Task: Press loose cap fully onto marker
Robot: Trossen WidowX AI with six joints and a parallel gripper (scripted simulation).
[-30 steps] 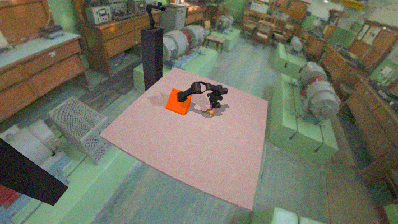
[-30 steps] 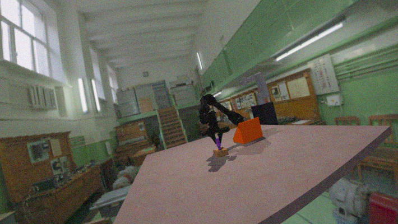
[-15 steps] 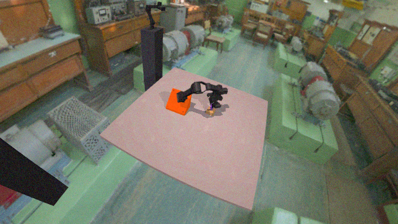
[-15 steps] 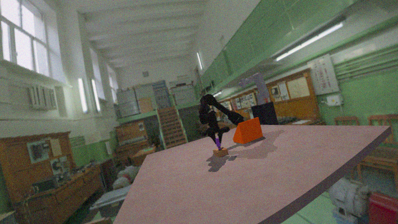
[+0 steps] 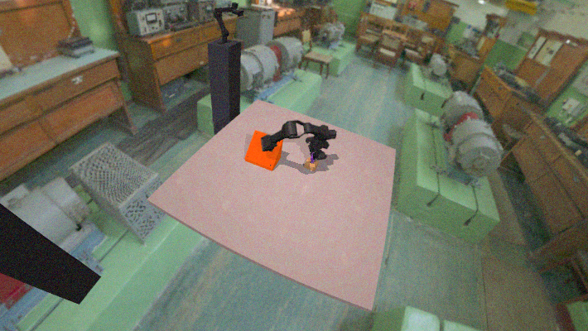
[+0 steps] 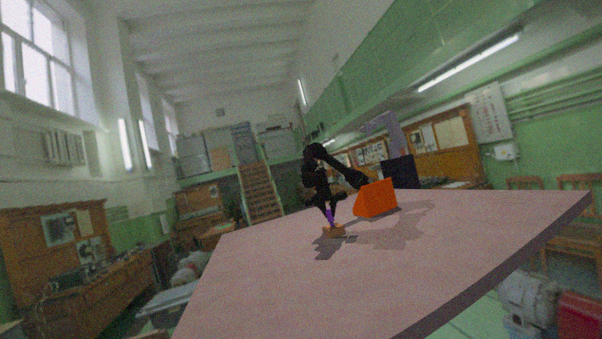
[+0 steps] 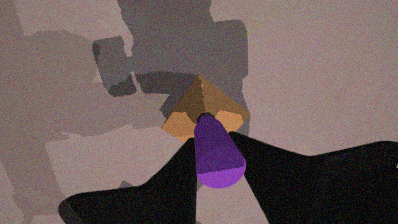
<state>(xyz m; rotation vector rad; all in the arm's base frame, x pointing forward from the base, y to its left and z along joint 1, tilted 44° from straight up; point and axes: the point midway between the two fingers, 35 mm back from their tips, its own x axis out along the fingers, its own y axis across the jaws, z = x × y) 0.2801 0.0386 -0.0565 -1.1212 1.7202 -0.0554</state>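
Now: gripper tip 1 cm below the purple cap.
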